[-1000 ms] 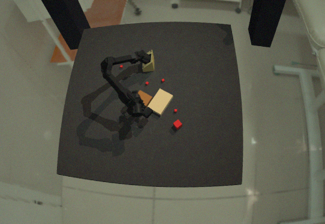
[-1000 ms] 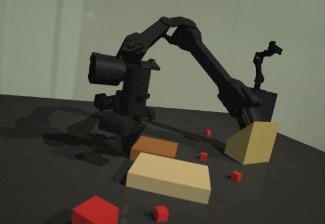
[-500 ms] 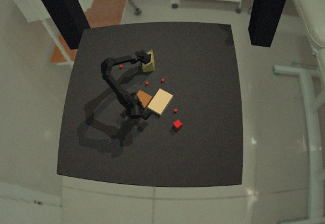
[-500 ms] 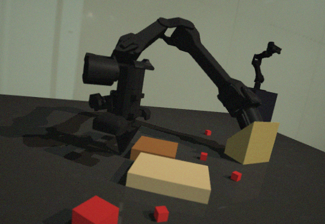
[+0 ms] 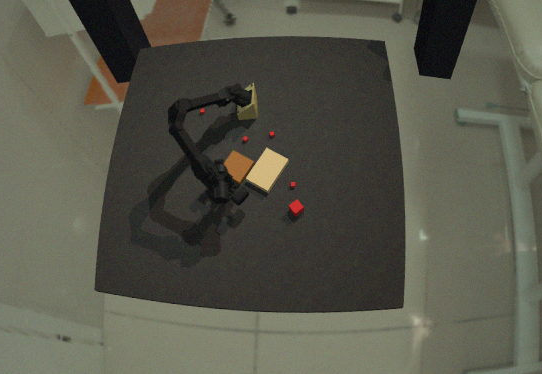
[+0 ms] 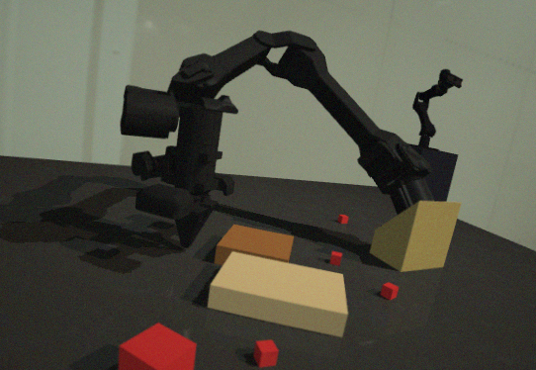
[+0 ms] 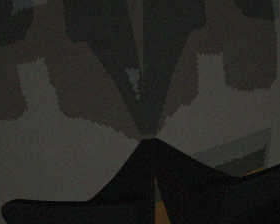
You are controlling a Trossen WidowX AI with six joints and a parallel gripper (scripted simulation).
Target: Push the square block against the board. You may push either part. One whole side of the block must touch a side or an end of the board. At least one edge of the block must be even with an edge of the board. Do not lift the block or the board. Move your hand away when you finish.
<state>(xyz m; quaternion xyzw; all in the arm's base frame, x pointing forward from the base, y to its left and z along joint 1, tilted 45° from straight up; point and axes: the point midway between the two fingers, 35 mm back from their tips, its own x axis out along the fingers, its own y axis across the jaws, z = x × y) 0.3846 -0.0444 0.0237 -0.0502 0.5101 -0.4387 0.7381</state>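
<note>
Now: gripper tip 10 cm past the square brown block, 2 cm to the right of it and 1 cm below it. Also, from my gripper tip: red cube 26 cm to the left, 6 cm ahead, 1 cm above; then cream board 14 cm to the left, 9 cm behind, 1 cm above.
</note>
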